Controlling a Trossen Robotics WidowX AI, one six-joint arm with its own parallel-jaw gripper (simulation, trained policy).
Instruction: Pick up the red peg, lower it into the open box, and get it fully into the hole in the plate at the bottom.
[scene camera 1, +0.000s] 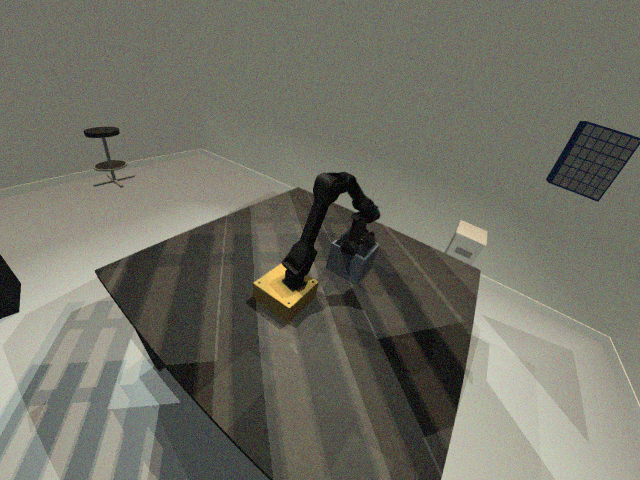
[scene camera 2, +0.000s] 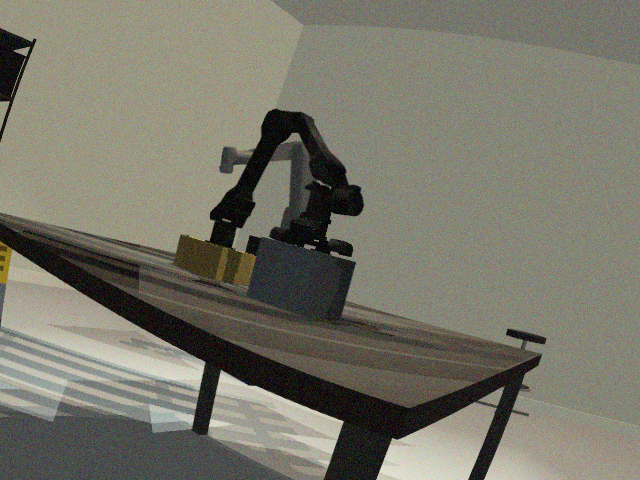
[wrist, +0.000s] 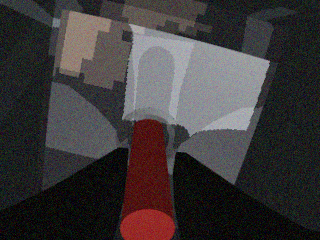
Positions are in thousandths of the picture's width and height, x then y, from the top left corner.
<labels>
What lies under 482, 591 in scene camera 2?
A blue-grey box.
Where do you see my gripper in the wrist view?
473, 669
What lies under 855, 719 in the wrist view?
A blue-grey box.
</labels>
